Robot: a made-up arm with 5 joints.
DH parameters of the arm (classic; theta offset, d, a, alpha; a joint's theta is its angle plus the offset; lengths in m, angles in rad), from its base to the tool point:
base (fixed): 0.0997 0 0.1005 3.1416
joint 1: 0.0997 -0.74 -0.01 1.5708
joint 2: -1.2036 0 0.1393 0
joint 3: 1.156 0 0.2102 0
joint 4: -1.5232 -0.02 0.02 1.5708
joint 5: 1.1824 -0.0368 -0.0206 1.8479
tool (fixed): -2.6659 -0.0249 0 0
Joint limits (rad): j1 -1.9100..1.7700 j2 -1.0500..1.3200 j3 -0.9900..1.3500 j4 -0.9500..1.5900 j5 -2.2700..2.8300
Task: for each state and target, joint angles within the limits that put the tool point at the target. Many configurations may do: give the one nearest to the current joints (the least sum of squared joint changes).
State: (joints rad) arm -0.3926 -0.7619 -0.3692 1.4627 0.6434
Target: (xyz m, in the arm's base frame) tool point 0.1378 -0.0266 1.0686
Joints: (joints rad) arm -0.3452 -0.7736 -0.4699 1.4210 0.7169
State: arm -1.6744 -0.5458 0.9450 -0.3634 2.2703
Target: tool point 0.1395 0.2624 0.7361
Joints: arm -1.5598 0.0771 0.7456 -0.1405 2.2621
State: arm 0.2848 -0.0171 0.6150 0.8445 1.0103
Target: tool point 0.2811 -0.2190 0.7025
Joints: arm 0.7243 0.3941 0.2201 0.7435 1.1850
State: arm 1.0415 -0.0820 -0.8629 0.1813 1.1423
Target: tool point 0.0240 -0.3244 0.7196
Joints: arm 1.6447 0.7016 -0.2667 0.2611 1.0757
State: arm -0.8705 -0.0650 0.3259 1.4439 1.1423
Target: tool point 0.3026 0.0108 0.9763
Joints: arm -0.2612 -0.4190 -0.0765 1.3747 1.1940
